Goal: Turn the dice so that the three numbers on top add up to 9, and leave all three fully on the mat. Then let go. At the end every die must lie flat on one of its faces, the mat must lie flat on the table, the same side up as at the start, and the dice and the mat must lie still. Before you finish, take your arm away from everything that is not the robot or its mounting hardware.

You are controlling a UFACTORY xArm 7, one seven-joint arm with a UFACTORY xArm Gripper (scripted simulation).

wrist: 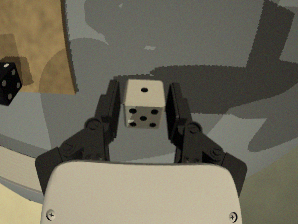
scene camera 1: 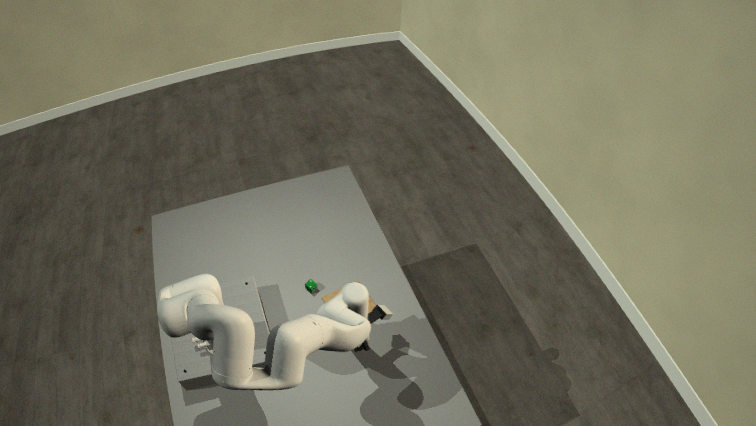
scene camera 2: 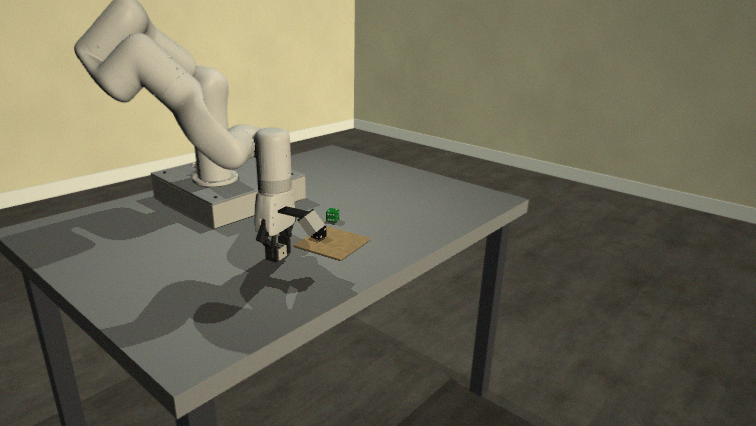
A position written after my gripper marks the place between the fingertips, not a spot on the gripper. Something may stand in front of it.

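My gripper (wrist: 143, 93). White die (wrist: 143, 105). Tan mat (scene camera 2: 337, 244).
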